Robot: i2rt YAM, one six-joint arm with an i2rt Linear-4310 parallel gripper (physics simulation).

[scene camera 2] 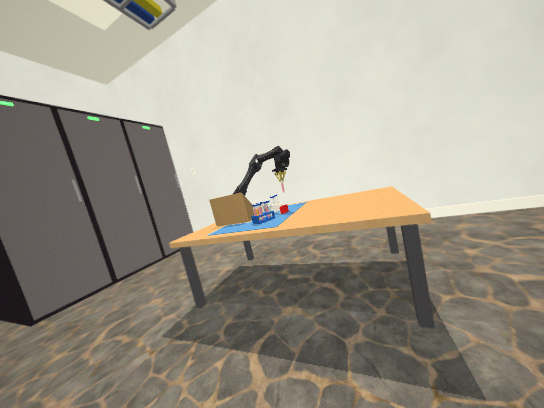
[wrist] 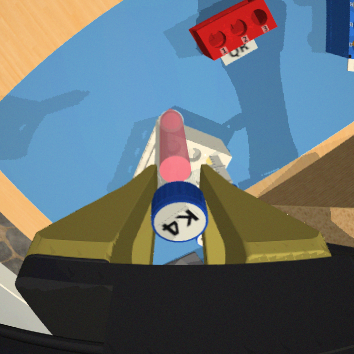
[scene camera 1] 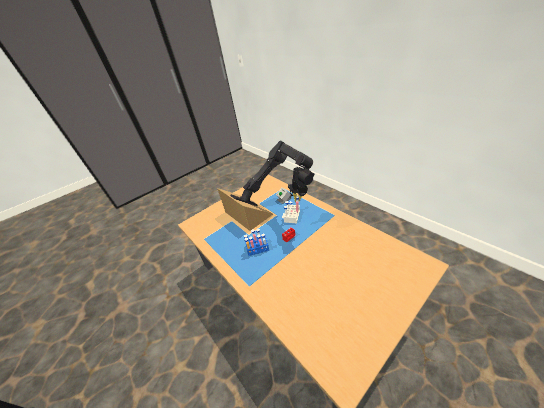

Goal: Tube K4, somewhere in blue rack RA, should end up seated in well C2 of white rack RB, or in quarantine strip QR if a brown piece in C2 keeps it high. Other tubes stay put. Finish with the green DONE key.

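Places are measured from the arm's base along level axes (x left, y up, z ahead), in millimetres.
Where they show: gripper, fingertip midpoint: [scene camera 2: 281, 181] [wrist: 178, 175] [scene camera 1: 297, 201]; arm's base, origin of the base link: [scene camera 2: 235, 204] [scene camera 1: 244, 201].
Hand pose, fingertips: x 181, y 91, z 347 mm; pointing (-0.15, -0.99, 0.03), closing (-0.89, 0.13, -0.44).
Observation:
Things, the pixels of their top centre, and the offset from my fingertips. "spot": a spot on its surface instead. Level surfaces: height alone.
- tube K4, middle of its top: [wrist: 191, 217] [scene camera 1: 296, 197] [scene camera 2: 280, 178] dx -1, dy +30, dz +0 mm
- white rack RB, middle of its top: [wrist: 174, 190] [scene camera 1: 291, 210] dx +38, dy -170, dz -116 mm
- Blue rack RA, middle of its top: [scene camera 1: 256, 242] [scene camera 2: 262, 213] dx -294, dy -170, dz -45 mm
- Red quarantine strip QR, middle of its top: [wrist: 238, 27] [scene camera 1: 288, 232] [scene camera 2: 283, 205] dx -100, dy -170, dz +20 mm
- green DONE key, surface spot: [scene camera 1: 281, 193] spot: dx +96, dy -152, dz -299 mm
- blue mat, its level: dy -221 mm
- wooden table, its level: dy -223 mm
My gripper [scene camera 1: 297, 198] [scene camera 2: 281, 179] [wrist: 178, 175] is shut on tube K4 [scene camera 1: 297, 206] [scene camera 2: 283, 188] [wrist: 179, 215], gripping it at its blue cap. The tube has pink contents and hangs tip down above white rack RB [scene camera 1: 290, 220] [wrist: 209, 138]. In the wrist view the tube and fingers hide much of RB, so well C2 and any brown piece in it cannot be made out. Blue rack RA [scene camera 1: 258, 250] [scene camera 2: 263, 219] [wrist: 338, 30] holds several capped tubes. Red quarantine strip QR [scene camera 1: 288, 234] [scene camera 2: 284, 209] [wrist: 226, 20] shows three empty holes. The green DONE key [scene camera 1: 281, 193] is on a small grey box.
A brown angled panel [scene camera 1: 246, 214] [scene camera 2: 230, 210] [wrist: 315, 180] stands by the arm's base, between it and RA. The racks and QR stand on a blue mat [scene camera 1: 250, 275] [wrist: 60, 65] on the wooden table [scene camera 1: 350, 300] [scene camera 2: 360, 210]. Blue-capped tubes stand near RB's far end.

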